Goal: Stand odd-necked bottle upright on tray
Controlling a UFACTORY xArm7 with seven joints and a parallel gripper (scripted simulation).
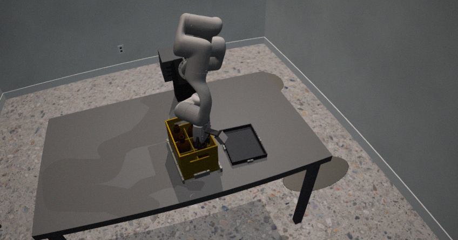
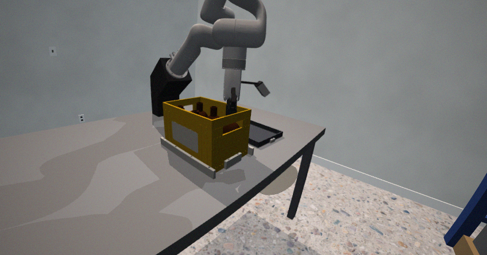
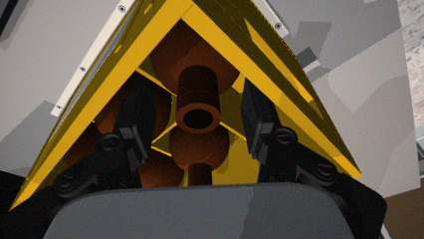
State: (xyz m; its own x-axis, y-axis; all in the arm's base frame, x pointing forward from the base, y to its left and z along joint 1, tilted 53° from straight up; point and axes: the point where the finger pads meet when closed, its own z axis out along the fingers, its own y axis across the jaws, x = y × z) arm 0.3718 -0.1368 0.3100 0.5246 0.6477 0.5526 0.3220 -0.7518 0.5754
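My gripper is now 10 cm past the yellow crate, 2 cm to the left of it and 7 cm above it. Also, from my hand: black tray 1 cm behind, 24 cm to the left, 15 cm below.
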